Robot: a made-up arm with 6 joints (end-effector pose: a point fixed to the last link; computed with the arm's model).
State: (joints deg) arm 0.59 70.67 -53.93 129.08 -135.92 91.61
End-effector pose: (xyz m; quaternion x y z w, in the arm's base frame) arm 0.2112 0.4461 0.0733 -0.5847 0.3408 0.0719 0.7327
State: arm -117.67 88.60 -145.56 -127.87 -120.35 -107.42
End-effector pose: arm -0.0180 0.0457 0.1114 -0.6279 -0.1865 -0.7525 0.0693
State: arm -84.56 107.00 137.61 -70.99 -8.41 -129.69
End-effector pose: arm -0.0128 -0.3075 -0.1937 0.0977 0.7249 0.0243 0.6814
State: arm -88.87 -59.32 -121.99 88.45 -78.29 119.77
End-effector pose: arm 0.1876 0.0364 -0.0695 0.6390 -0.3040 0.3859 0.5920
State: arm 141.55 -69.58 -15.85 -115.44 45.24 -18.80
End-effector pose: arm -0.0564 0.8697 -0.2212 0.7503 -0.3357 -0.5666 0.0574
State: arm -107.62 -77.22 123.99 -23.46 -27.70 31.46
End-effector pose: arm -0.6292 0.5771 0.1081 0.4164 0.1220 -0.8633 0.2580
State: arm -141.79 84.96 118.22 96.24 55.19 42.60
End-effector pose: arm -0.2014 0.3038 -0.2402 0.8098 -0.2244 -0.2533 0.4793
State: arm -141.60 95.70 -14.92 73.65 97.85 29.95
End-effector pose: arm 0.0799 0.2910 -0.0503 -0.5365 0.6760 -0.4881 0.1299
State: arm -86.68 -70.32 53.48 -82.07 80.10 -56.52
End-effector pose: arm -0.1398 0.7264 0.6145 -0.3823 -0.0564 -0.5195 0.7621
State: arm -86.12 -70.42 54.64 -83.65 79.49 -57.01
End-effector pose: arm -0.1417 0.7401 0.6054 -0.3891 -0.0652 -0.5348 0.7472
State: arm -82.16 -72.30 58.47 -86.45 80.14 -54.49
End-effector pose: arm -0.1788 0.7652 0.5657 -0.3624 -0.0968 -0.5848 0.7192
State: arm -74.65 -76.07 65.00 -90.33 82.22 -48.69
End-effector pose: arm -0.2410 0.7961 0.4852 -0.2862 -0.1520 -0.6605 0.6773
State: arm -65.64 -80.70 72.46 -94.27 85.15 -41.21
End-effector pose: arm -0.2937 0.8198 0.3765 -0.1717 -0.2169 -0.7244 0.6315
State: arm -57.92 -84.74 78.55 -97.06 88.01 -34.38
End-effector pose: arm -0.3178 0.8296 0.2758 -0.0613 -0.2723 -0.7520 0.5971
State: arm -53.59 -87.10 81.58 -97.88 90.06 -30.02
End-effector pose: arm -0.3241 0.8279 0.2171 0.0031 -0.3034 -0.7512 0.5862
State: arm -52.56 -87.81 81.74 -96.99 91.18 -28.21
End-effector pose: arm -0.3288 0.8206 0.2015 0.0189 -0.3105 -0.7399 0.5965
